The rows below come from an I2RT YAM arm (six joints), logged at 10 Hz.
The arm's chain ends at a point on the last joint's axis. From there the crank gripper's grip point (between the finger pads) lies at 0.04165 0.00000 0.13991 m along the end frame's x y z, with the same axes.
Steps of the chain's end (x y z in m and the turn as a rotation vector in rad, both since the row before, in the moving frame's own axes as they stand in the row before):
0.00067, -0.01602, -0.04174, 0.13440, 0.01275, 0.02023
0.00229, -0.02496, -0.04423, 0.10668, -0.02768, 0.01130
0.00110, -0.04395, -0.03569, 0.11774, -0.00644, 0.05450
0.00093, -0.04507, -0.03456, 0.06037, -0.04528, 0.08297
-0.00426, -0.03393, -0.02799, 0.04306, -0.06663, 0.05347
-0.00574, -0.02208, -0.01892, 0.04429, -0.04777, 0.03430
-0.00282, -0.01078, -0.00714, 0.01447, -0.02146, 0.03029
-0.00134, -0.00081, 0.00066, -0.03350, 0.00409, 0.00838
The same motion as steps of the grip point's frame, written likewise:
0.00263, -0.03387, -0.04349, 0.13440, 0.01275, 0.02023
-0.00151, -0.03947, -0.04390, 0.10668, -0.02768, 0.01130
0.00059, -0.05815, -0.03626, 0.11774, -0.00644, 0.05450
-0.00523, -0.05037, -0.03297, 0.06037, -0.04528, 0.08297
-0.01356, -0.03803, -0.02561, 0.04306, -0.06663, 0.05347
-0.01238, -0.02700, -0.01720, 0.04429, -0.04777, 0.03430
-0.00582, -0.01159, -0.00628, 0.01447, -0.02146, 0.03029
-0.00079, 0.00422, 0.00040, -0.03350, 0.00409, 0.00838

